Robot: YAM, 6 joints.
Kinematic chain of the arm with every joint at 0, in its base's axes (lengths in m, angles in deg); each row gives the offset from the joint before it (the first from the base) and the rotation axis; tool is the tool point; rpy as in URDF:
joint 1: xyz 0 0 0.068 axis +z
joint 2: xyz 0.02 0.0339 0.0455 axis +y
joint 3: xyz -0.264 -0.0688 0 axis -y
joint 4: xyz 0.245 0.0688 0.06 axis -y
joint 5: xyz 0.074 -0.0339 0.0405 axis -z
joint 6: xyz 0.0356 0 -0.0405 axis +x
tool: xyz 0 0 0 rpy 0 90 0
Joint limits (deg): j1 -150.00..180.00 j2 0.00..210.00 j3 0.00..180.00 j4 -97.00..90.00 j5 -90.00..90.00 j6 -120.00..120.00
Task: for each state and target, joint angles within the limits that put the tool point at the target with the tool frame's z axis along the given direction. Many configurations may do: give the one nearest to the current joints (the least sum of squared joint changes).
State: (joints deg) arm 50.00 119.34 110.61 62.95 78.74 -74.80
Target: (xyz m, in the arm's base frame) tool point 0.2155 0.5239 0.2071 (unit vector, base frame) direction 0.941 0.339 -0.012
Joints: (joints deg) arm 70.42 141.50 111.88 28.53 50.61 -74.80
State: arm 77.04 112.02 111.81 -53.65 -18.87 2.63
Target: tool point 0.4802 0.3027 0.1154 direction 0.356 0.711 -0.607
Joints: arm 30.68 148.48 119.84 -13.58 -25.45 2.63
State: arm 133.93 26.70 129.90 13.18 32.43 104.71
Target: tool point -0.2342 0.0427 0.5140 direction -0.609 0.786 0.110
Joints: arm 176.04 69.65 88.77 -9.68 47.88 104.71
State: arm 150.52 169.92 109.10 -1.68 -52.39 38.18
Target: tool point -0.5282 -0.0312 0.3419 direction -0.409 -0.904 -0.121
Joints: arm 179.89 132.18 131.74 -16.11 -64.85 38.18
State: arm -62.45 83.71 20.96 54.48 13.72 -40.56
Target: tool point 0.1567 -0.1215 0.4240 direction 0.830 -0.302 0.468
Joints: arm -41.06 51.86 49.45 32.00 -18.52 -40.56
